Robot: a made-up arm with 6 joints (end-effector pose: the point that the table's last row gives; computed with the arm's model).
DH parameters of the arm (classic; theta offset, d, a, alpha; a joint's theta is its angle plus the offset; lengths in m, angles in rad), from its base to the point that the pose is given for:
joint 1: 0 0.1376 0 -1.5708
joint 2: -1.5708 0 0.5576 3.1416
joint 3: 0 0 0 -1.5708
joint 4: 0 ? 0 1.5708
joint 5: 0 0.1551 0 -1.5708
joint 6: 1.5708 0 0 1.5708
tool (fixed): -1.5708 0 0 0
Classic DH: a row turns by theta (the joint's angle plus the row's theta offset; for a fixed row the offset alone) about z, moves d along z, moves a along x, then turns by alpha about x.
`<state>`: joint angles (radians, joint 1 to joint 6).
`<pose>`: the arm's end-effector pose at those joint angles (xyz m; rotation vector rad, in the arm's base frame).
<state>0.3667 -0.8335 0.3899 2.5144 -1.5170 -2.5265</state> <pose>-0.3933 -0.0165 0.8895 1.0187 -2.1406 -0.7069</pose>
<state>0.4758 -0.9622 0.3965 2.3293 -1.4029 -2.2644</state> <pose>-0.4845 -0.1296 0.8398 1.1784 -1.8230 -0.7649</pose>
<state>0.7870 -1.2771 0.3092 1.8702 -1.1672 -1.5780</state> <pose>-0.5178 -0.4547 0.6647 1.1948 -1.0904 -0.5290</pose>
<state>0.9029 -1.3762 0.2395 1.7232 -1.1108 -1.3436</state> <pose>-0.4624 -0.5481 0.6062 1.0968 -0.9048 -0.3818</pose>
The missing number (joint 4, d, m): -0.368
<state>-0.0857 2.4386 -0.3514 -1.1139 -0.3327 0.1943</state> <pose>-0.0387 -0.0654 -0.2839 0.6686 2.7665 -1.2944</pose>
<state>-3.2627 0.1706 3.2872 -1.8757 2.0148 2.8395</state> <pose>0.2619 -0.0788 0.8442 1.3353 1.5053 1.5678</pose>
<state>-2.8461 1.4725 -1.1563 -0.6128 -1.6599 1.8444</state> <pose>-0.2192 0.0659 0.0895 1.6064 -1.1436 0.4296</pose>
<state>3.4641 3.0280 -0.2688 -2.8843 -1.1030 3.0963</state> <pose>0.3266 -0.0490 -0.3205 2.5408 0.1645 -1.2361</pose>
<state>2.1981 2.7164 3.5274 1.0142 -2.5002 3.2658</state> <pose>-0.1614 0.3622 -0.0129 1.5231 0.7339 -0.7276</pose>
